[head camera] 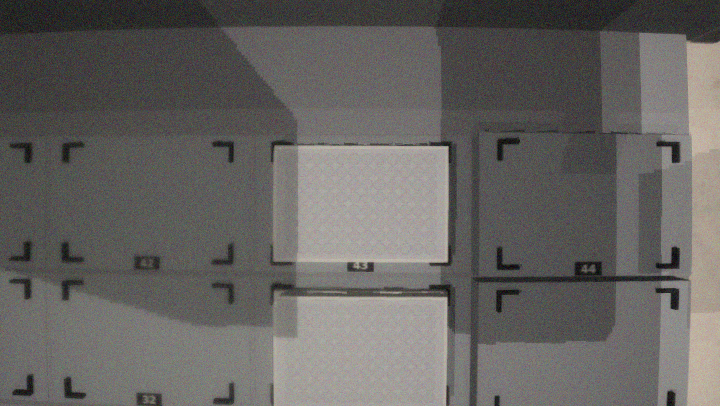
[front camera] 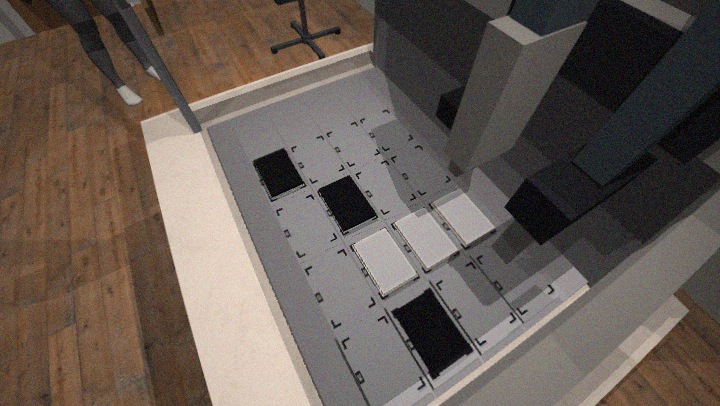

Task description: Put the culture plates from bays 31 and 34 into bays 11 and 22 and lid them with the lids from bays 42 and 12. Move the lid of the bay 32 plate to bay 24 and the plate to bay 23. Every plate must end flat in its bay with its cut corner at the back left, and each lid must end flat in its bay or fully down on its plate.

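A black-topped lidded plate lies in bay 11, and another in bay 22. A thin clear edge shows below each black top. A white plate lies in bay 23. A black lid lies in bay 24. These look flat in the front view; their cut corners cannot be made out. Bays 31, 32, 34, 42 and 12 hold no plate or lid. The gripper's dark body hangs at the right, above the back of the deck. Its jaws cannot be made out in either view, so their opening is unclear.
White plates stand in bay 33 and bay 43. A pale column and a blue-grey column rise at the right. A cream rim edges the deck.
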